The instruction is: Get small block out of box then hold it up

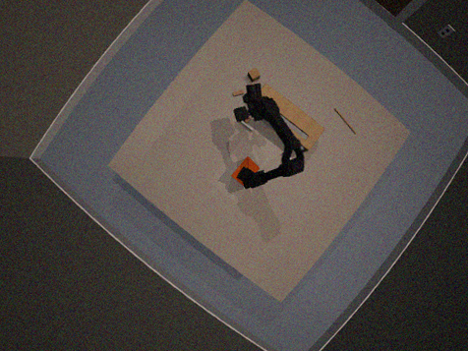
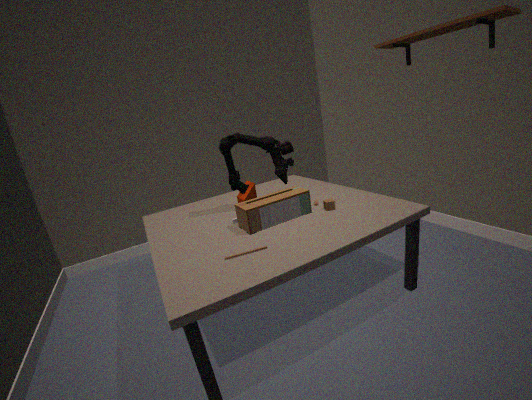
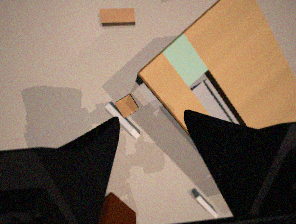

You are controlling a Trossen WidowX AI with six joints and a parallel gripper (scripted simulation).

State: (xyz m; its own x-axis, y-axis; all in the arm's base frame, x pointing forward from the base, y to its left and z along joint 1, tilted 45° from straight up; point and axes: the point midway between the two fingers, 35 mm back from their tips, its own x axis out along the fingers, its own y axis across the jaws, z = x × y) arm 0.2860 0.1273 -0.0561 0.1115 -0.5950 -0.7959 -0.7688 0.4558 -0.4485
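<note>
Now: gripper tip 8 cm short of the flat tan piece, 14 cm to the right of it and 15 cm above it. The rest, counted from my gripper tip: thin wooden stick 30 cm ahead, 46 cm to the right, 15 cm below; tan cube 21 cm ahead, 12 cm to the left, 13 cm below.
</note>
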